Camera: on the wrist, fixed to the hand. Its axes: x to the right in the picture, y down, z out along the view.
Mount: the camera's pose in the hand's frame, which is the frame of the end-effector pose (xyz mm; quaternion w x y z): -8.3 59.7 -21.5 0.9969 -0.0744 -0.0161 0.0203
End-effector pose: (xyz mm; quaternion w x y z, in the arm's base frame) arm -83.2 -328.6 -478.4 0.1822 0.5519 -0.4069 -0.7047
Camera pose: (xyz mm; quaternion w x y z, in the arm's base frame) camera -72.1 -366.7 -428.2 0.2305 0.5170 -0.3674 -0.7380
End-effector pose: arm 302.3 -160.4 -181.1 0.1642 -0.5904 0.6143 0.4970
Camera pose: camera 259.6 -184.5 -140.0 0.1196 -0.5803 0.5848 0.5540
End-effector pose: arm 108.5 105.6 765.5 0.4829 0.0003 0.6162 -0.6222
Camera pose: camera 136.0 140.6 719.5 0.5040 -0.0331 0.6528 -0.5646
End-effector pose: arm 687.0 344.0 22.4 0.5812 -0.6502 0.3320 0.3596
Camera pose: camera 633.7 316.5 0.0 0.5290 -0.6789 0.3080 0.4054
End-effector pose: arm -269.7 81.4 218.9 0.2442 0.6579 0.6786 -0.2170
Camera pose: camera -210.9 90.5 242.5 0.3077 0.6480 0.6753 -0.1715
